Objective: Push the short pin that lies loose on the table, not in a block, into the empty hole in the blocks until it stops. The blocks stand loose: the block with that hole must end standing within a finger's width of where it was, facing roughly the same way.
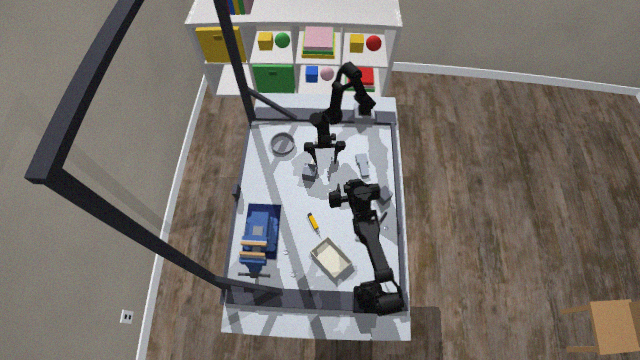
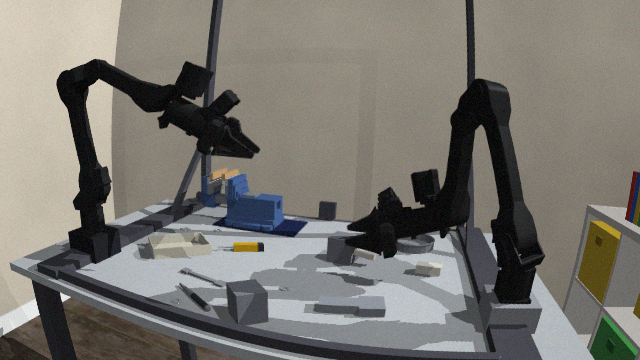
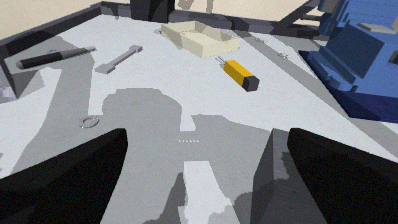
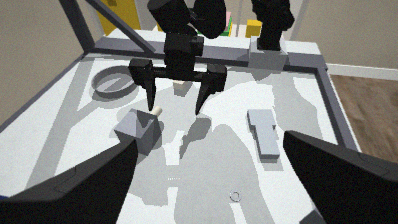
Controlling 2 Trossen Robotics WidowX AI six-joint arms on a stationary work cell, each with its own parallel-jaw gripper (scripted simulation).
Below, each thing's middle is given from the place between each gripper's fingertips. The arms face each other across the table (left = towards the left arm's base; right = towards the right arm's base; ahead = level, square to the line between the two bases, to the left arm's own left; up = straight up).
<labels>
Now: left hand 21 cm past the grey round dish (image 4: 113,82), 12 cm to the right of it and 8 cm above it. Round my left hand: cream tray (image 2: 195,244) (43 cm to the right, 9 cm below, 4 cm ahead).
My right hand is 260 mm above the cream tray, 200 mm to the left of it and 60 mm past it. Round my right hand: grey round dish 350 mm to the left, 320 mm behind, 260 mm below.
</labels>
